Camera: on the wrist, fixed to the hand. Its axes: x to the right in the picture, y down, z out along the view.
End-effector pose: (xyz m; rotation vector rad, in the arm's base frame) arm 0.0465 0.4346 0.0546 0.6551 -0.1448 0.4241
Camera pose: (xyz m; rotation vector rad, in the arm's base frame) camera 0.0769 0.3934 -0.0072 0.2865 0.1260 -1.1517
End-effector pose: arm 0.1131 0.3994 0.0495 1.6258 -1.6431 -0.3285
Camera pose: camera 0.1842 0.3982 0.0124 2.2516 -0.0319 -1.4508
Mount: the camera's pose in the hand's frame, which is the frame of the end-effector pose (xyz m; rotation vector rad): -0.0025 -0.0768 -0.0231 -0.3700 -0.1964 -1.5642
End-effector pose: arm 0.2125 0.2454 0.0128 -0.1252 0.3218 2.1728
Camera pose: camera 0.2756 0.2797 -0.0230 -0.2536 -0.2682 0.6466
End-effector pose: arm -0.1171 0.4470 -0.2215 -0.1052 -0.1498 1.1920
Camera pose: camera -0.0437 0.4165 -0.2321 -0.1464 -0.5057 -0.4008
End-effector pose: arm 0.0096 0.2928 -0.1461 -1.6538 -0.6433 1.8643
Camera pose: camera 0.0399 0.3467 -0.0950 -0.5734 -1.7387 0.7039
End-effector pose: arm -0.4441 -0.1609 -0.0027 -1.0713 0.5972 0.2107
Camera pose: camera -0.4205 -0.2173 0.0492 -1.5660 -0.5764 -0.9618
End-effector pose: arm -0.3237 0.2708 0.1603 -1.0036 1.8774 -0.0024
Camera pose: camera -0.2918 0.2125 0.2052 -2.3608 0.5253 -0.4599
